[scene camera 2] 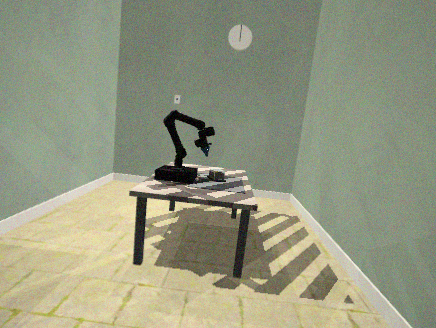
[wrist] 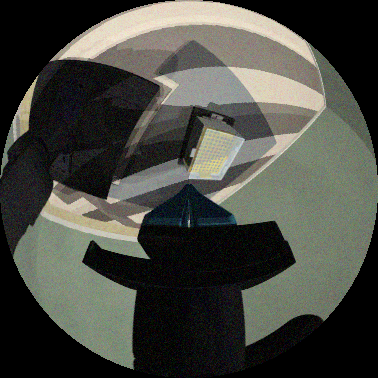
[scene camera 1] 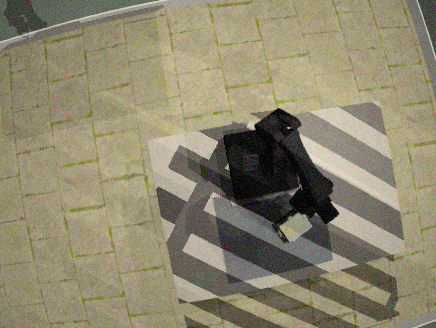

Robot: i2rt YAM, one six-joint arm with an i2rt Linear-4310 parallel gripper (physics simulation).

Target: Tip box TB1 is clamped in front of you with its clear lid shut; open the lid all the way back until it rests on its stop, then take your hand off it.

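Frame: origin at the arm's base, x back, y right, z up, level; metres.
Seen in the pictures: gripper, fingertip midpoint: [scene camera 2: 207, 156] [wrist: 188, 188] [scene camera 1: 297, 209]; arm's base, link origin: [scene camera 2: 178, 168] [wrist: 61, 130] [scene camera 1: 265, 160].
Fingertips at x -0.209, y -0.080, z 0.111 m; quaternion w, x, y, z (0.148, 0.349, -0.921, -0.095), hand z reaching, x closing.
Observation:
Offsets run from my fingertips to a thing's top centre. "spot": to the spot under its first point. Level surfaces: height alone.
The tip box TB1 {dy -0.016, dx -0.090, dz -0.100 m} [scene camera 1: 293, 227] [scene camera 2: 216, 175] [wrist: 218, 126] is a small grey box with a yellow perforated rack inside, standing in a dark holder. In the wrist view its clear lid {spot: dy -0.048, dx -0.116, dz -0.100 m} [wrist: 233, 155] appears to lie down over the yellow rack, with pale edges along the right and bottom; a small white tab shows on the box's left side. No raised lid shows in scene camera 2. My gripper [scene camera 2: 207, 153] [wrist: 188, 188] is shut and empty, its blue fingertips together. It hangs well above the box, apart from it. In scene camera 1 the fingertips are hidden.
The black robot base [scene camera 1: 257, 165] [scene camera 2: 176, 174] [wrist: 90, 105] stands beside the box. A blue-grey translucent mat {dz -0.177 m} [scene camera 1: 245, 260] [wrist: 200, 92] lies under the box on the table {dz -0.181 m} [scene camera 1: 370, 220] [scene camera 2: 195, 198]. Striped shadows cross the tabletop. The arm arches over the base.

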